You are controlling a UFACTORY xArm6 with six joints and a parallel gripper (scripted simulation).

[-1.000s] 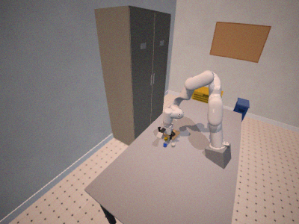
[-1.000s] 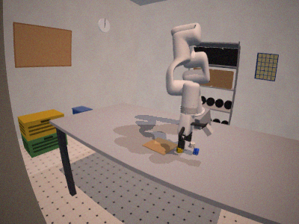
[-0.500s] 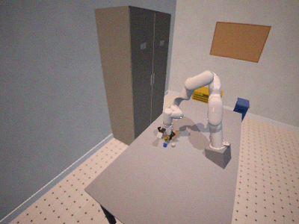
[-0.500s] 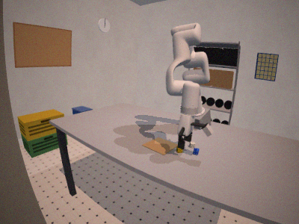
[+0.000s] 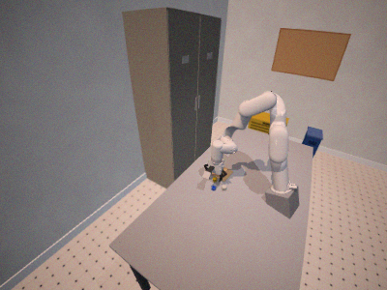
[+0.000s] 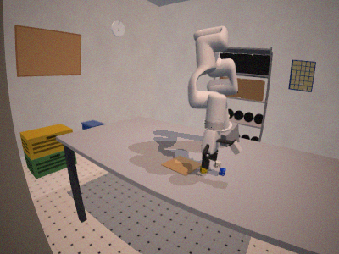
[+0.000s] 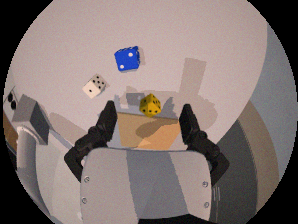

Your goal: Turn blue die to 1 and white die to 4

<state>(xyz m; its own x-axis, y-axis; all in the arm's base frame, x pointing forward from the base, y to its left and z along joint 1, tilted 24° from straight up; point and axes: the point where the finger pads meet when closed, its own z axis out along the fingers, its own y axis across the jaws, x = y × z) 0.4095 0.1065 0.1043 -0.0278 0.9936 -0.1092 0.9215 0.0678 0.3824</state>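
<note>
The yellow die is 4 cm below my hand and 2 cm to the right of it. Also, from my hand: blue die (6 cm to the left, 4 cm below, 3 cm behind); then tan mat (13 cm to the right, 5 cm below, 1 cm ahead); then white die (9 cm behind, 4 cm below, 1 cm to the left).
</note>
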